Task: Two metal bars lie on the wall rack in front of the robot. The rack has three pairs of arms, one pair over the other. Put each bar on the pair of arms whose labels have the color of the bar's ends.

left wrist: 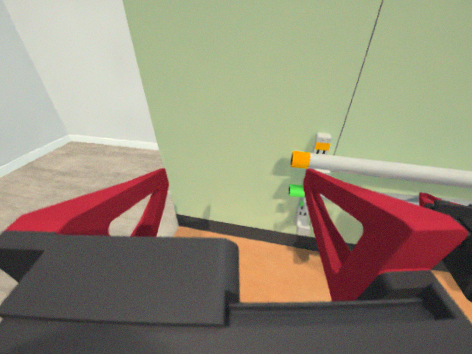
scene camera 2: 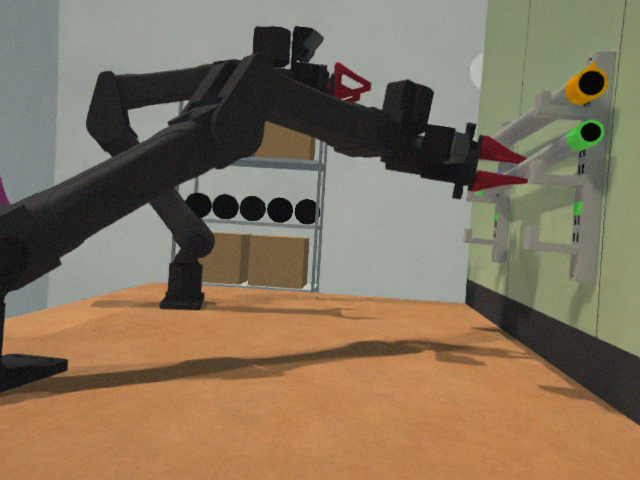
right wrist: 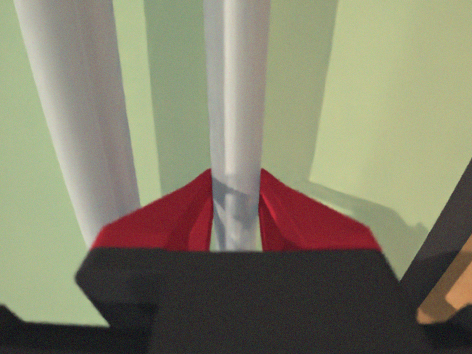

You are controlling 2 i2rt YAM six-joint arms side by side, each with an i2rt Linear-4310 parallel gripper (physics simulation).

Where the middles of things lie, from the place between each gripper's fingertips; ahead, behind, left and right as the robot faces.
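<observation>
Measured from the orange-ended bar (scene camera 2: 589, 84), my right hand is 70 mm below, 10 mm past and 10 mm to the right of it. Counted from my right hand, the rack post (left wrist: 300, 220) is 20 mm below, 20 mm behind and 220 mm to the left; the green-ended bar (scene camera 2: 590, 132) is 10 mm behind and 10 mm to the left.
Measured from the rack post, my left gripper is 190 mm above, 230 mm short of it and 110 mm to the left of it. Counted from my left hand, the green-ended bar is 180 mm below, 320 mm to the right and 240 mm ahead; the orange-ended bar is 110 mm below, 320 mm to the right and 240 mm ahead.
</observation>
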